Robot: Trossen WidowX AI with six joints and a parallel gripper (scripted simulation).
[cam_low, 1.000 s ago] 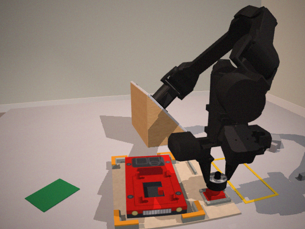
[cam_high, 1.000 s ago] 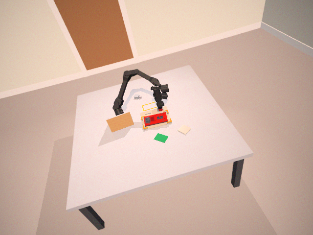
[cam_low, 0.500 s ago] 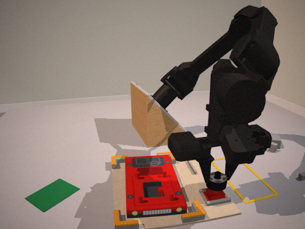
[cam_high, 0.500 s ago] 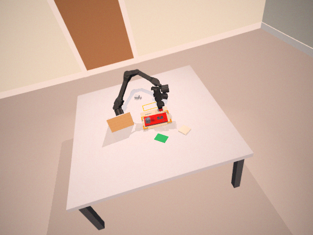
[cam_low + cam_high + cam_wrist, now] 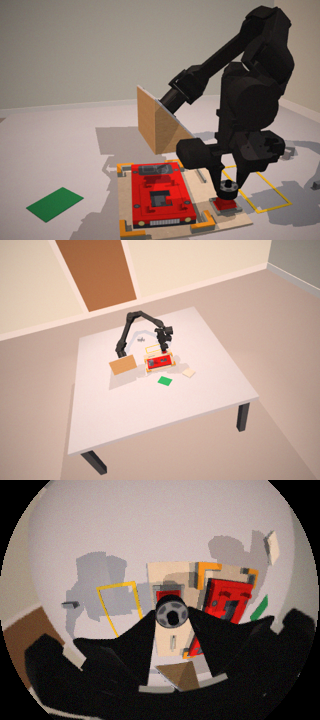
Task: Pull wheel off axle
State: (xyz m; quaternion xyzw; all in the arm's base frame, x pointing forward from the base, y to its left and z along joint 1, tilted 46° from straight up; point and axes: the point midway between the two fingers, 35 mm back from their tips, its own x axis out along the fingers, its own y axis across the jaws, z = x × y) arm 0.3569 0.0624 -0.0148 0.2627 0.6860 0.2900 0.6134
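Right now the black wheel is right at my gripper tip. From my gripper tip the other things lie so: green patch 80 mm behind, 330 mm to the right, 40 mm below; black axle 10 mm below.
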